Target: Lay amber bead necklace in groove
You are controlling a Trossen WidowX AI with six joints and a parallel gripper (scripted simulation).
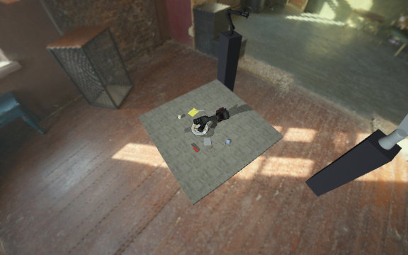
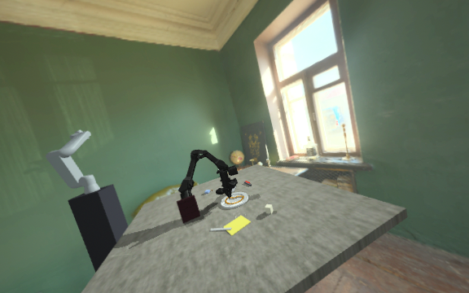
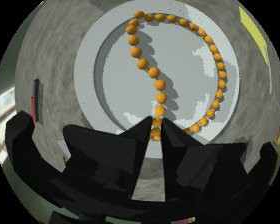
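Right now my gripper tip is 30 mm to the left of the board, 20 mm short of it and 10 mm above it. Also, from my gripper tip: red tool (190 mm ahead, 180 mm to the left, 10 mm below); then grey square (170 mm to the left, 40 mm ahead, 10 mm below); then yellow card (300 mm to the right, 20 mm behind, 10 mm below).
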